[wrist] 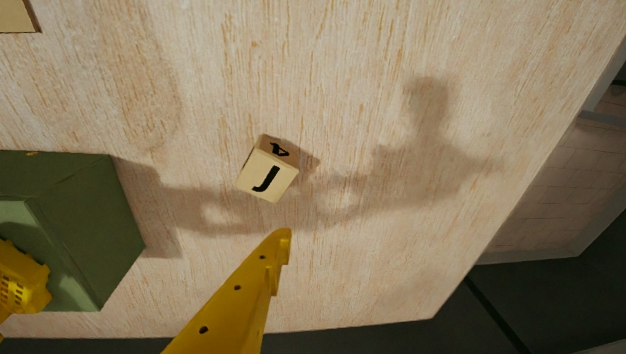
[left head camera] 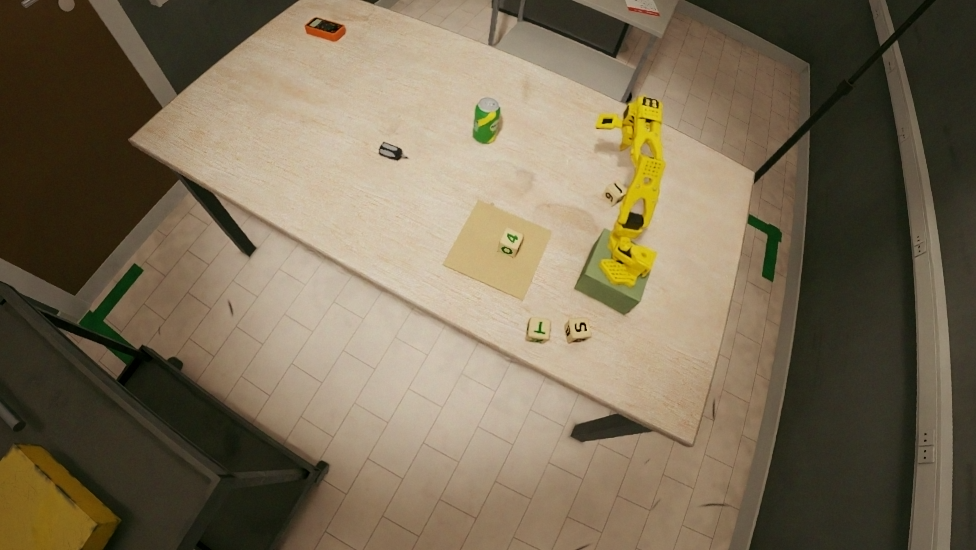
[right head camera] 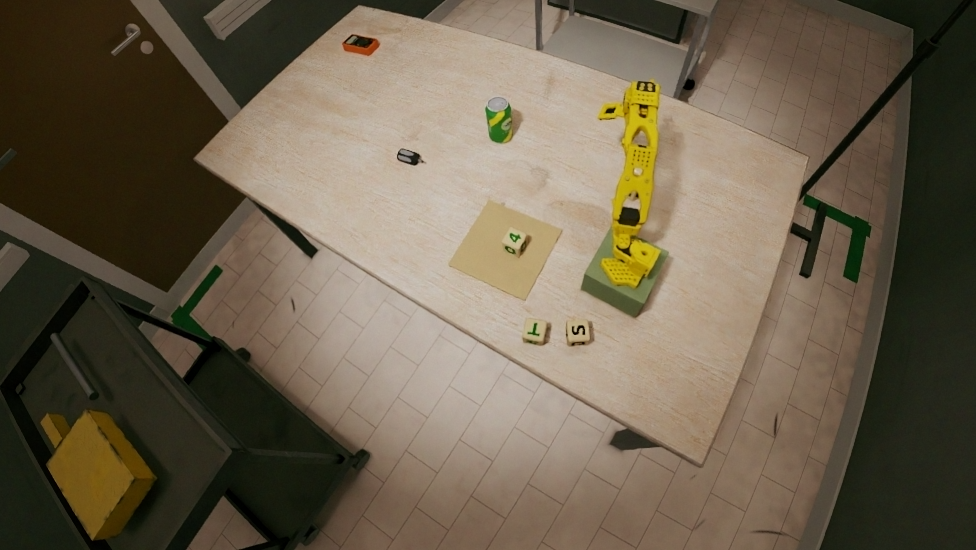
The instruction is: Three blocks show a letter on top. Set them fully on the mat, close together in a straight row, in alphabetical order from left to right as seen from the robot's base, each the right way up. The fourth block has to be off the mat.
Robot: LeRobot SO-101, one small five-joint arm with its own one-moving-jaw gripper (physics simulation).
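Frame: origin at the arm's base, x down, y right, z back, level; millimetres.
Seen in the pictures: hand, tool point: [wrist: 290, 241] [left head camera: 621, 148]; arm's base, link origin: [left head camera: 613, 260] [right head camera: 617, 258].
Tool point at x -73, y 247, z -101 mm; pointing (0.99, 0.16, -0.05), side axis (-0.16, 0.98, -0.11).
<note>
Pixels of each thing's top centre, then the offset from my tool point to it. "pt": a spot on its surface instead.
- J block, top centre: [wrist: 267, 179] [left head camera: 618, 188] dx +114, dy -14, dz +43 mm
- tan mat, top centre: [right head camera: 505, 246] [left head camera: 499, 247] dx +154, dy -314, dz -142 mm
- top, surface spot: [right head camera: 514, 241] [left head camera: 512, 241] pt dx +110, dy -310, dz -117 mm
- block with a green T, top centre: [right head camera: 534, 328] [left head camera: 540, 327] dx +114, dy -456, dz +28 mm
- block with a black S, top centre: [right head camera: 578, 330] [left head camera: 580, 327] dx +114, dy -411, dz +104 mm
- green can, top centre: [right head camera: 497, 103] [left head camera: 488, 104] dx +36, dy -29, dz -345 mm
- small black object, top centre: [left head camera: 393, 148] [right head camera: 409, 153] dx +124, dy -223, dz -508 mm
- orange meter, top centre: [left head camera: 324, 24] [right head camera: 358, 40] dx +124, dy +105, dz -1043 mm
The J block [left head camera: 614, 193] [wrist: 268, 170] lies on the table beside the arm, J on top; the arm hides it in the right head view. The tan mat [left head camera: 474, 252] [right head camera: 481, 256] [wrist: 15, 17] bears a block with a green 4 on top [left head camera: 510, 242] [right head camera: 514, 241]. A block with a green T [left head camera: 538, 330] [right head camera: 535, 331] and a block with a black S [left head camera: 577, 330] [right head camera: 577, 332] stand apart off the mat, near the front edge. My gripper [left head camera: 616, 124] [right head camera: 616, 113] [wrist: 286, 235] is open and empty, raised above the table beyond the J block; the wrist view shows one notched jaw.
The arm's base stands on a green block [left head camera: 601, 292] [right head camera: 607, 295] [wrist: 95, 235] right of the mat. A green can [left head camera: 486, 121] [right head camera: 499, 120] stands behind the mat. A small black object [left head camera: 391, 150] [right head camera: 409, 157] and an orange meter [left head camera: 325, 28] [right head camera: 360, 45] lie farther left.
</note>
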